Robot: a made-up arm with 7 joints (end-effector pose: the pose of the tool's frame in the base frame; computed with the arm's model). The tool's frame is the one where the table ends. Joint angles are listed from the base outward.
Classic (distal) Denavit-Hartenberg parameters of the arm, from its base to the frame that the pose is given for. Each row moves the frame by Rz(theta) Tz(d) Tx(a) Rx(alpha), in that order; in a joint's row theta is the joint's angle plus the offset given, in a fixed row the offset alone. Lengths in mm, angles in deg.
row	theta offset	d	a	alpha
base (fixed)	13.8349	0	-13.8	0
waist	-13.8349	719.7	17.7	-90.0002
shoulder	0	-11.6	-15.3	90.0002
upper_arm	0	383.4	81.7	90.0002
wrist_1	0	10.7	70.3	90.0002
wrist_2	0	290.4	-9.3	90.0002
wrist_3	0	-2.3	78.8	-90.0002
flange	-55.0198	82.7	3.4	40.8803
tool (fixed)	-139.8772	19.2	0	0
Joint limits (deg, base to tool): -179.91..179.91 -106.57..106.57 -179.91..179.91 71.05..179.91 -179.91..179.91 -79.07..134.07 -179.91..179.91
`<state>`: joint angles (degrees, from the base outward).
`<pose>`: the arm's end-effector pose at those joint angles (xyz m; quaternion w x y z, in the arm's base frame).
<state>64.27 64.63 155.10 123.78 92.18 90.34 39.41</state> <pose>0.1445 0.4278 1.3316 0.7195 0.0403 0.6894 0.0739</pose>
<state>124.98 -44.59 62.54 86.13 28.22 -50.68 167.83</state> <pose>-0.1344 -0.3294 1.2615 0.9758 -0.0704 0.1145 -0.1723</pose>
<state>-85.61 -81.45 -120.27 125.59 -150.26 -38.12 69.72</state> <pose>-0.3948 0.5060 0.6398 0.0731 0.8832 0.2788 -0.3700</pose>
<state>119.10 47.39 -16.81 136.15 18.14 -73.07 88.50</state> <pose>-0.2193 0.5363 1.1135 0.0498 0.2126 0.1222 -0.9682</pose>
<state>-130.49 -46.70 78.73 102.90 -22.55 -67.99 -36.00</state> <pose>0.4770 0.1220 1.1454 0.2736 -0.4707 0.2678 -0.7949</pose>
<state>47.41 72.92 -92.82 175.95 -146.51 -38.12 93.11</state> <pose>0.5634 0.4008 0.8949 0.0201 0.5935 -0.2930 0.7494</pose>
